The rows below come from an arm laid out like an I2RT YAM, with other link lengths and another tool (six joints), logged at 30 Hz.
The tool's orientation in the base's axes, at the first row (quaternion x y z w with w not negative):
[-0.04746, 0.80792, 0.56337, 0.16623]
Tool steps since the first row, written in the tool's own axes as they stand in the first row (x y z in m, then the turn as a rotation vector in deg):
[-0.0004, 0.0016, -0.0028, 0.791, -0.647, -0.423]
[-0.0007, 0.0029, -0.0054, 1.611, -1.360, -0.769]
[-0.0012, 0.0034, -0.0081, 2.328, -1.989, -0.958]
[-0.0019, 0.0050, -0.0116, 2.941, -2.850, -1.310]
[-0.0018, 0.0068, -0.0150, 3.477, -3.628, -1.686]
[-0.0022, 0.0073, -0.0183, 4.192, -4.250, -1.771]
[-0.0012, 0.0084, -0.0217, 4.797, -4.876, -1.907]
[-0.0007, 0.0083, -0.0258, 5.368, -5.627, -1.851]
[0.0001, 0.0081, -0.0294, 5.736, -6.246, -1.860]
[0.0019, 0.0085, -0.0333, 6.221, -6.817, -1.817]
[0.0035, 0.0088, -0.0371, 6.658, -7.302, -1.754]
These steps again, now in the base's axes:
[-0.0006, -0.0021, 0.0024, -0.664, -0.538, -0.702]
[-0.0013, -0.0040, 0.0045, -1.321, -1.025, -1.497]
[-0.0015, -0.0064, 0.0059, -1.870, -1.347, -2.232]
[-0.0020, -0.0091, 0.0087, -2.295, -1.916, -3.091]
[-0.0033, -0.0116, 0.0113, -2.674, -2.486, -3.843]
[-0.0038, -0.0146, 0.0129, -3.200, -2.710, -4.603]
[-0.0058, -0.0172, 0.0146, -3.633, -2.994, -5.316]
[-0.0071, -0.0210, 0.0156, -3.960, -3.150, -6.189]
[-0.0086, -0.0243, 0.0163, -4.144, -3.341, -6.858]
[-0.0112, -0.0276, 0.0173, -4.440, -3.454, -7.538]
[-0.0136, -0.0308, 0.0182, -4.710, -3.522, -8.133]

